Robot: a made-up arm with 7 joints.
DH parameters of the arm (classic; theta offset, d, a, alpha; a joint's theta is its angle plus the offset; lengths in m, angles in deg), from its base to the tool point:
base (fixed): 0 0.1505 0 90
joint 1: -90 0.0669 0.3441 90
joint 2: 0 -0.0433 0.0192 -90
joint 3: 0 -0.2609 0.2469 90
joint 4: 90 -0.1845 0.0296 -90
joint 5: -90 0.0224 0.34 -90
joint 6: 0 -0.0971 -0.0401 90
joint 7: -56.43 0 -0.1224 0
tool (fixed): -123.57 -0.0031 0 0
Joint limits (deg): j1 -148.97..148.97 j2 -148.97..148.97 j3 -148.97..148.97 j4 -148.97..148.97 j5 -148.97..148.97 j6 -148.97..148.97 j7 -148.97..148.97
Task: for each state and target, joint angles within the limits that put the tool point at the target. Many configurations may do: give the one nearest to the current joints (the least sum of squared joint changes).
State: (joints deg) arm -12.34 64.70 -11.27 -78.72 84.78 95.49 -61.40
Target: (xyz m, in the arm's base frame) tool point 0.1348 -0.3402 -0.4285
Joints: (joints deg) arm -32.23 60.21 28.43 -30.33 91.13 94.48 -48.17
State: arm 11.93 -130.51 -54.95 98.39 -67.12 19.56 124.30
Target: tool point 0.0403 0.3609 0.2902
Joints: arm 3.38 -120.77 -31.45 113.12 -73.97 12.47 119.09
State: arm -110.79 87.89 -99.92 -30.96 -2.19 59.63 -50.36
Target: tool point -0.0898 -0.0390 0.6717
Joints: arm -136.58 91.94 -79.21 -33.71 22.94 59.39 -47.28
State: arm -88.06 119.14 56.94 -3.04 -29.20 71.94 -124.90
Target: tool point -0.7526 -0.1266 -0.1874
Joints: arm -90.31 79.00 92.82 -5.57 -13.43 85.92 -112.66
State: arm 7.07 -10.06 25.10 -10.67 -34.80 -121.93 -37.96
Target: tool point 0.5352 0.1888 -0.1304
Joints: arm 51.01 -10.85 49.67 -8.53 0.79 -122.09 -51.01
